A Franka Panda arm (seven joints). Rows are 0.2 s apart.
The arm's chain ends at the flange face. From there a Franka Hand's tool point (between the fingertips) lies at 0.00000 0.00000 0.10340 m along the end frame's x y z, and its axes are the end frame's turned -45 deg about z.
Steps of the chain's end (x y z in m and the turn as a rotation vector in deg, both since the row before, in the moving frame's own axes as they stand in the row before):
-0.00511 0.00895 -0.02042 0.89 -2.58 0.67
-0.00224 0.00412 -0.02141 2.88 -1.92 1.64
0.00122 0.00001 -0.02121 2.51 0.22 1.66
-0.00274 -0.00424 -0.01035 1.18 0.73 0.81
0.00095 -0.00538 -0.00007 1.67 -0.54 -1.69
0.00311 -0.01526 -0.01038 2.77 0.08 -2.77
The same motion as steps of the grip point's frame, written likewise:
-0.01207 -0.00172 -0.02054 2.45 -1.20 0.67
-0.00319 -0.00477 -0.02160 3.39 0.68 1.64
0.00438 -0.00200 -0.02131 1.62 1.93 1.66
0.00350 -0.00549 -0.01038 0.32 1.35 0.81
0.00588 -0.00597 -0.00012 1.56 0.80 -1.69
0.01654 -0.01211 -0.01050 1.90 2.02 -2.77

